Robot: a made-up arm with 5 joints.
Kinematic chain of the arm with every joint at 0, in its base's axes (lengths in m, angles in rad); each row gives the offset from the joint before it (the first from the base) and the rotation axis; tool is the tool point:
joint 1: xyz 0 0 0.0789 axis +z
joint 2: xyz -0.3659 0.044 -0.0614 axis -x
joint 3: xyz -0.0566 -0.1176 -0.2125 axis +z
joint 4: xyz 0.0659 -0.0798 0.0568 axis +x
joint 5: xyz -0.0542 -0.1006 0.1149 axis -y
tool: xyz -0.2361 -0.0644 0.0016
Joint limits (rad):
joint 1: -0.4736..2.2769
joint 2: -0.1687..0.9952
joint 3: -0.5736..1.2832
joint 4: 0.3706..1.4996
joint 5: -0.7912..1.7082
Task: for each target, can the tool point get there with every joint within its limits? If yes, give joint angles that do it. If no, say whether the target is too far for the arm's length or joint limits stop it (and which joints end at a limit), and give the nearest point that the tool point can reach.
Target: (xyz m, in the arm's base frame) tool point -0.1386 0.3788 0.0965
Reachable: no: joint limits stop it (at a limit: joint 1, joint 2, joint 3, joint 4, joint 5) | nearest point -0.1780 -0.0331 0.3462 | short by 0.483 m
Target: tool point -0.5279 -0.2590 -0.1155
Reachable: yes | joints -0.1732 0.6336 0.7281 1.2540 0.9958
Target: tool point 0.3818 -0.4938 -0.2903
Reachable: yes | joints 2.0054 0.1061 -0.3367 1.2601 0.7295
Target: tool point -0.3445 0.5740 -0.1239
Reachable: no: joint limits stop it (at a limit: joint 1, joint 2, joint 3, joint 4) | nearest point -0.4681 0.2817 -0.3137 | short by 0.370 m
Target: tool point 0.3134 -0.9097 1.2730
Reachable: no: too far | nearest point 0.2031 -0.5896 0.4236 | short by 0.914 m
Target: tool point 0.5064 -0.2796 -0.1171
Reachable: yes | joints 1.8314 0.1997 0.7936 0.5350 0.4249
